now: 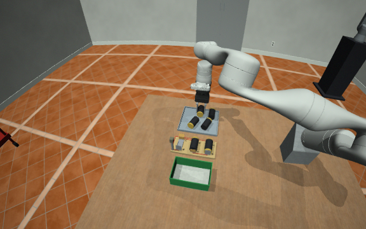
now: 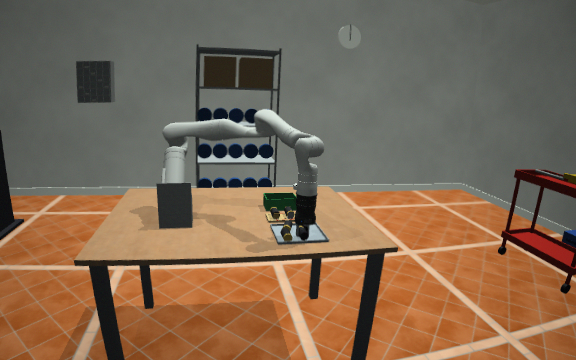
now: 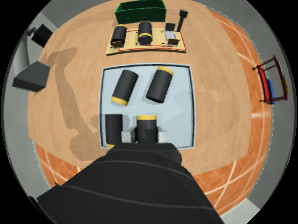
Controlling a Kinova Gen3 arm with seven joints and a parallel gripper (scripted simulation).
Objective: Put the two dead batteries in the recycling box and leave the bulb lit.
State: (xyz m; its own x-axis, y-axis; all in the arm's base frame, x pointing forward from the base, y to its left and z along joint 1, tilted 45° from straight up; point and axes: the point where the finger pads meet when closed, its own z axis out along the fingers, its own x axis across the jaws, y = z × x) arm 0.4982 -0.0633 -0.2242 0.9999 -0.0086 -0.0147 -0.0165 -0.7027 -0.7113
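My gripper is now 5 cm to the right of the grey tray and 3 cm above it. The rest, counted from my hand: green recycling box 1 cm behind, 37 cm to the left, 2 cm below.
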